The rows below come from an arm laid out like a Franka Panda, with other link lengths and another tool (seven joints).
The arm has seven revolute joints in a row. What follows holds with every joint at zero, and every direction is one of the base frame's.
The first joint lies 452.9 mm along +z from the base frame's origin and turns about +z.
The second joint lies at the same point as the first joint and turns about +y.
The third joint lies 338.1 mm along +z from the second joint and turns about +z.
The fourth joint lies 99 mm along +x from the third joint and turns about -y.
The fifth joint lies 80 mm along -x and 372.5 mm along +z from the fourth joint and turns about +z.
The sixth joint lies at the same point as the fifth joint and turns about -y.
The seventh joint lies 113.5 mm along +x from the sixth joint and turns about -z.
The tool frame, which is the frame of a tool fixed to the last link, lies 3 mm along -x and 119.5 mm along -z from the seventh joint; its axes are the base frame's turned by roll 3.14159, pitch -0.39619 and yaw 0.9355 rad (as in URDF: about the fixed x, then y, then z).
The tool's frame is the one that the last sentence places.
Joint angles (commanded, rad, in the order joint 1, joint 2, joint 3, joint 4, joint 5, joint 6, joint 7), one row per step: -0.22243 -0.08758 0.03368 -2.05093 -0.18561 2.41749 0.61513; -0.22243 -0.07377 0.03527 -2.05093 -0.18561 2.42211 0.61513; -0.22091 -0.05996 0.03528 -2.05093 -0.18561 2.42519 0.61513; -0.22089 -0.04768 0.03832 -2.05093 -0.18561 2.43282 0.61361; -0.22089 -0.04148 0.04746 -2.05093 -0.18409 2.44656 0.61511; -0.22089 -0.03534 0.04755 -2.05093 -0.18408 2.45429 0.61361; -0.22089 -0.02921 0.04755 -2.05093 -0.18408 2.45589 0.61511
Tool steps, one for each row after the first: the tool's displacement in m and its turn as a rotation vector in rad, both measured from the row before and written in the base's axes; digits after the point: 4 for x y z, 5 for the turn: 0.0034 0.0004 -0.0076 0.00240 0.00898 0.00238; 0.0031 0.0003 -0.0078 0.00270 0.01046 0.00206; 0.0032 0.0014 -0.0063 0.00113 0.00484 0.00572; 0.0030 0.0055 -0.0017 0.00157 -0.00787 0.00946; 0.0017 -0.0001 -0.0026 0.00003 -0.00131 0.00272; 0.0012 -0.0002 -0.0035 0.00180 0.00413 -0.00108
